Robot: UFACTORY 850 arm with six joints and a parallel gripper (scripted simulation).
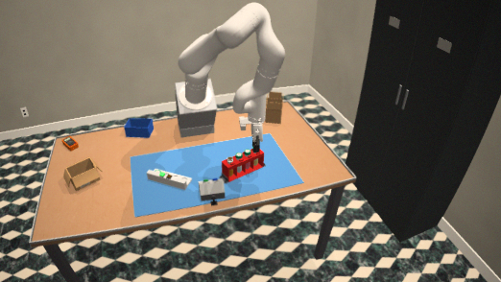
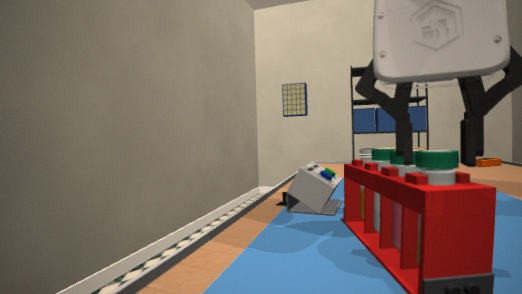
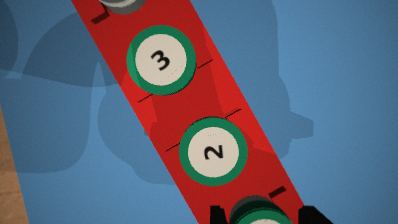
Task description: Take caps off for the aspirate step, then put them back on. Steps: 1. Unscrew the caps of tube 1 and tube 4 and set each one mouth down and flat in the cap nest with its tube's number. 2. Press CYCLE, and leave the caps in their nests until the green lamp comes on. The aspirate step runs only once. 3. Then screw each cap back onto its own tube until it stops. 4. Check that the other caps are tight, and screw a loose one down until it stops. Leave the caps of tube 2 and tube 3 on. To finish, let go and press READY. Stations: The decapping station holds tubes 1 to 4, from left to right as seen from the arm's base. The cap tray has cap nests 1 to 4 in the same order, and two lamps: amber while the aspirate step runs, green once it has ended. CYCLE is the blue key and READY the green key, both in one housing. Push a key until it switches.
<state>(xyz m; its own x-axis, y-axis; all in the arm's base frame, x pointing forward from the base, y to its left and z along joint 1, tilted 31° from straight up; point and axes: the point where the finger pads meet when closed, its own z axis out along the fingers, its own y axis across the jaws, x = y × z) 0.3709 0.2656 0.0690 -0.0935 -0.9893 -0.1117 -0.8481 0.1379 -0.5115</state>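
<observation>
Right now the green cap is 10 mm below my hand. The rest, counted from my hand: green ready key 140 mm ahead, 280 mm to the right, 60 mm below; key housing 160 mm ahead, 250 mm to the right, 80 mm below; blue cycle key 140 mm ahead, 230 mm to the right, 60 mm below.
</observation>
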